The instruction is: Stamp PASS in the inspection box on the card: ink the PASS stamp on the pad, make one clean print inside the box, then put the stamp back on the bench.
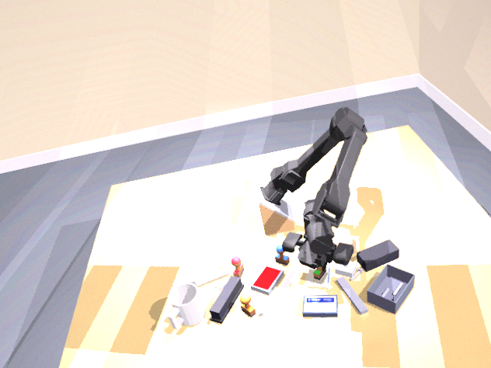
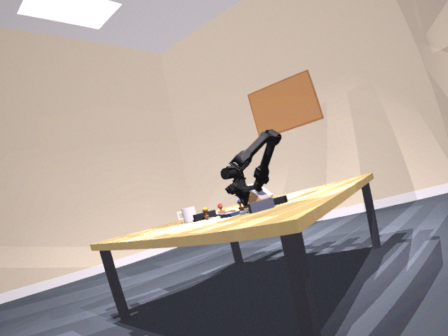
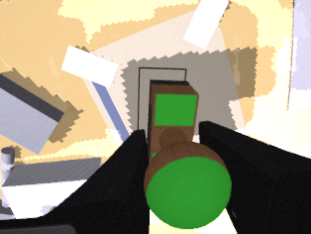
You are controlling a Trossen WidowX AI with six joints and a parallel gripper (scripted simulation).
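The card lies 10 mm behind my gripper tip and 30 mm below it. The rest, counted from my gripper tip: grey bar (100 mm ahead, 50 mm to the left, 20 mm below); blue-labelled pad tin (110 mm ahead, 40 mm to the right, 10 mm below); green-knobbed stamp (right at my gripper tip).
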